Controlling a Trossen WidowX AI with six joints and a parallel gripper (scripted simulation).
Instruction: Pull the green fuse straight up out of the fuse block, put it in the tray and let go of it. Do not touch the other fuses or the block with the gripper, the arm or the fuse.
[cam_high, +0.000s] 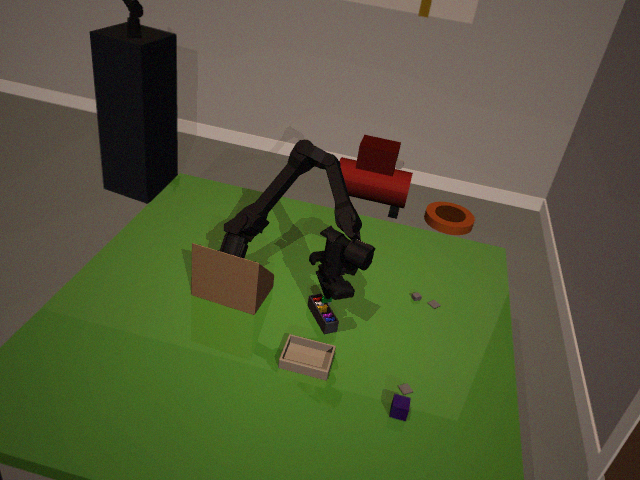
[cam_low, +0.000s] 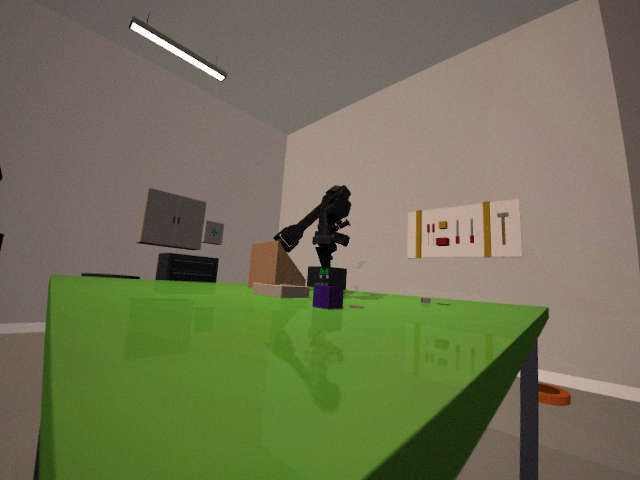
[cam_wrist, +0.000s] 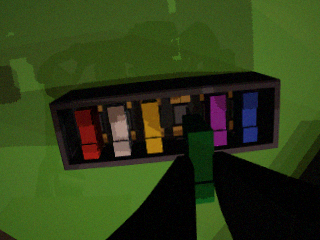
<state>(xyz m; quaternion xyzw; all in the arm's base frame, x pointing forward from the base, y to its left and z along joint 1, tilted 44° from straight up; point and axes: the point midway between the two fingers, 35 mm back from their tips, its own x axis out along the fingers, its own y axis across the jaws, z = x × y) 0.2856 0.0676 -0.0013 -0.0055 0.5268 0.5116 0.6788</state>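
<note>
The beige tray lies 2 cm ahead of my gripper tip, 17 cm to the right of it and 8 cm below it. The rest, counted from my gripper tip: green fuse: 1 cm below.
</note>
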